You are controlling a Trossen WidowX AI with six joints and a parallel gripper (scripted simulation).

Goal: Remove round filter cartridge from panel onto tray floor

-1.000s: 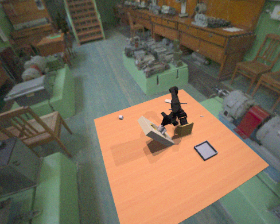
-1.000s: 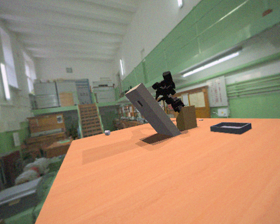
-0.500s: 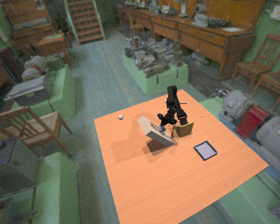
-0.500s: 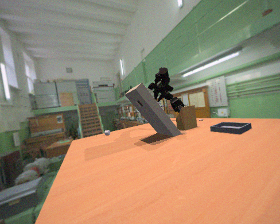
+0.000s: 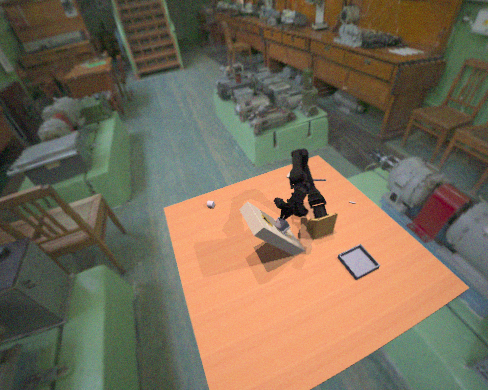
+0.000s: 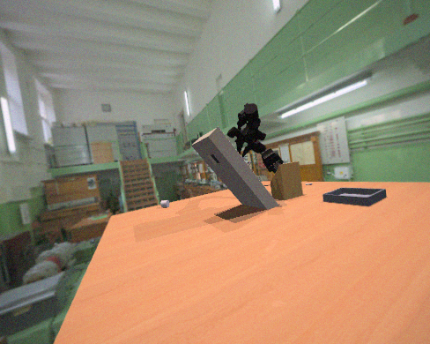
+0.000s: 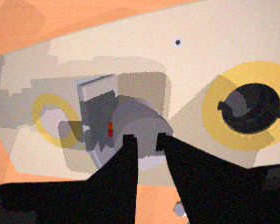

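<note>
Now: gripper tip 10 mm short of the round white filter cartridge and 20 mm above it. From my gripper tip the other things lie so: shallow tray: 320 mm behind, 270 mm to the left, 230 mm below; then white object: 290 mm ahead, 500 mm to the right, 220 mm below.
</note>
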